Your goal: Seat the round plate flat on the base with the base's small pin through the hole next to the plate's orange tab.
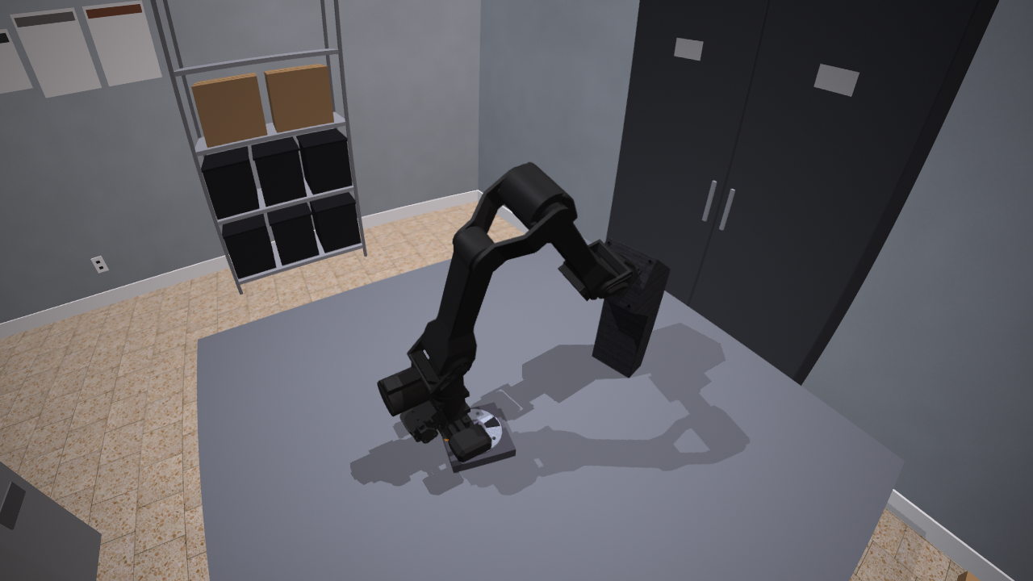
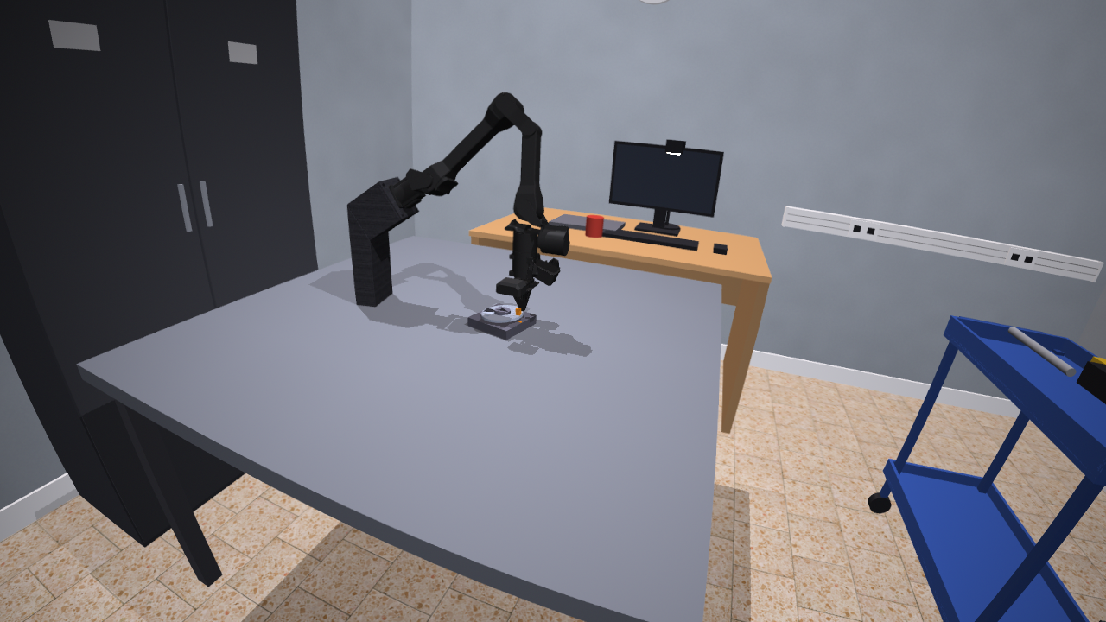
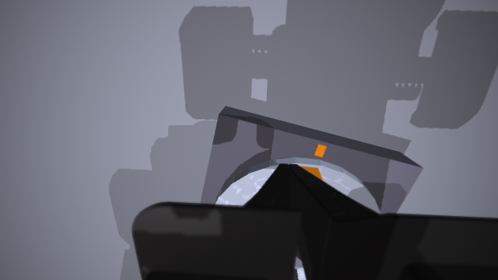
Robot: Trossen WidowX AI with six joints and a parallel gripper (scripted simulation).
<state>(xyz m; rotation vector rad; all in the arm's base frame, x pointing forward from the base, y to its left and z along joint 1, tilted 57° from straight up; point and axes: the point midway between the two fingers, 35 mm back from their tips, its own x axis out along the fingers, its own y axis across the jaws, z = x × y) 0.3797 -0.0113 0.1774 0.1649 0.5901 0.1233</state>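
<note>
The orange mark lies 10 mm ahead of my hand, 20 mm to the right of it and 60 mm below it. Round my hand: raised centre hub: 50 mm behind, 10 mm to the right, 40 mm below; dark square base: 50 mm behind, 10 mm to the right, 70 mm below; round pale plate: 50 mm behind, 10 mm to the right, 40 mm below.
</note>
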